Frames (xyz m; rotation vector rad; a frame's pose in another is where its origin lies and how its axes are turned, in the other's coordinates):
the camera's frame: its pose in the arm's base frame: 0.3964 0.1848 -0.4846 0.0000 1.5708 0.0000
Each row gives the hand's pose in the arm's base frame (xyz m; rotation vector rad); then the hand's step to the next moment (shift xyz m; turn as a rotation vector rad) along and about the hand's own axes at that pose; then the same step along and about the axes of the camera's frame.
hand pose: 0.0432 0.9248 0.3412 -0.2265 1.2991 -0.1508
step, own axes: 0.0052 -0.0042 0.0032 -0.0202 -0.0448 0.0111
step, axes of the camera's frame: 0.0030 -0.0050 0.0045 -0.0329 -0.0377 0.0061
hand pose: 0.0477 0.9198 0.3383 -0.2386 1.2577 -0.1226
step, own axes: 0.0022 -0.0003 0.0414 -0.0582 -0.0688 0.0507
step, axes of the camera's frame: -0.0099 0.0038 0.0401 -0.0853 -0.0481 0.0331
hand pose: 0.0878 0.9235 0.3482 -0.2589 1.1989 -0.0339
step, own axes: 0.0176 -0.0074 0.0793 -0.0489 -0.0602 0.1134
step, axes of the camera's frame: -0.0122 0.0043 0.0805 -0.0961 -0.0299 0.0935
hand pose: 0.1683 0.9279 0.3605 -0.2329 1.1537 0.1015
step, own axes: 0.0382 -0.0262 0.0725 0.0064 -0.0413 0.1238
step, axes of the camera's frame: 0.0036 -0.0100 0.0854 -0.0471 -0.0113 0.1213
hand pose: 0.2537 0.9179 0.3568 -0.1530 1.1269 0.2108
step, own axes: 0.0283 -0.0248 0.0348 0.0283 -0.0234 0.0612
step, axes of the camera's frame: 0.0106 -0.0136 0.0483 -0.0005 -0.0062 0.0711
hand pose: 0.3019 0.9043 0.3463 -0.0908 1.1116 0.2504
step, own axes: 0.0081 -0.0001 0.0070 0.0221 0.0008 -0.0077
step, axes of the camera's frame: 0.0042 0.0025 0.0095 0.0231 0.0027 0.0023
